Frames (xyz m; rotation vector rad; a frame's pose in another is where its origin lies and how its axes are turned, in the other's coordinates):
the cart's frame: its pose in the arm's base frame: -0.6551 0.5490 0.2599 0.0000 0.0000 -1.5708
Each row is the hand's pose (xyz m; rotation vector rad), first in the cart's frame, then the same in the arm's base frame.
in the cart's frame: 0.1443 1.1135 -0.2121 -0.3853 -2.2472 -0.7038
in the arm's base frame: 0.4584 0.4047 0.0478 -2.1858 -1.5460 -1.3705
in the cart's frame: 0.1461 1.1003 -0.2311 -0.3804 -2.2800 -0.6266
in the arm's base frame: 0.4452 0.4029 0.0288 -2.1803 -1.5568 -1.2823
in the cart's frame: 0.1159 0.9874 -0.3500 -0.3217 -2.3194 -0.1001
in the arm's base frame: 0.3323 0.4331 -0.0901 -2.0024 -1.5146 -0.8249
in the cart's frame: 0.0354 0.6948 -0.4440 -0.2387 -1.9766 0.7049
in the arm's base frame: 0.0397 0.5136 -0.1841 -1.5258 -1.1970 -0.3373
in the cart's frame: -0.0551 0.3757 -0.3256 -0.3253 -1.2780 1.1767
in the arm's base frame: -0.2794 0.6041 -0.0657 -1.0589 -0.6292 -0.1806
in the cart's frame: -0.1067 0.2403 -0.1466 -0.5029 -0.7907 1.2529
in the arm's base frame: -0.4148 0.6557 0.1133 -0.8526 -0.1897 -0.2119
